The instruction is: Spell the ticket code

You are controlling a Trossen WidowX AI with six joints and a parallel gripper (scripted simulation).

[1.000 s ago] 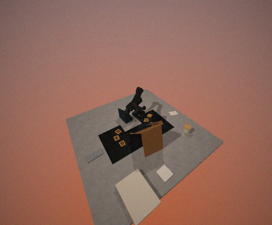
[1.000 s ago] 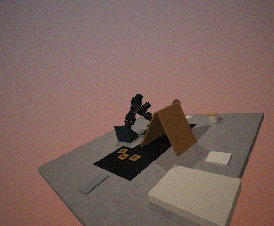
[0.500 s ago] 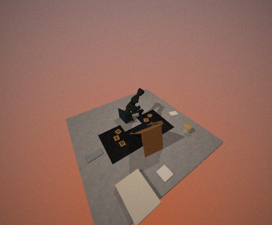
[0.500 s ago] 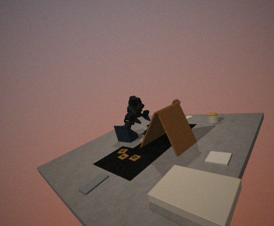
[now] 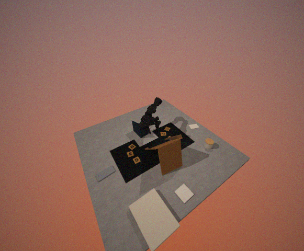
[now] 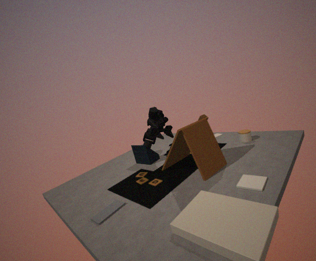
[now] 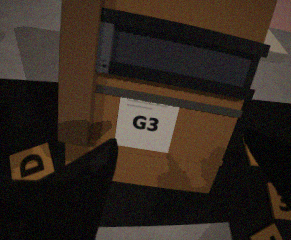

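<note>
The white ticket is 90 mm below my gripper tip, 60 mm ahead of it and 10 mm to the left of it. Also, from my gripper tip: lidded cream jar: 450 mm to the left, 280 mm ahead, 140 mm below; white pad: 510 mm ahead, 170 mm below, 50 mm to the right; black mat: 170 mm below, 30 mm behind, 20 mm to the right.
</note>
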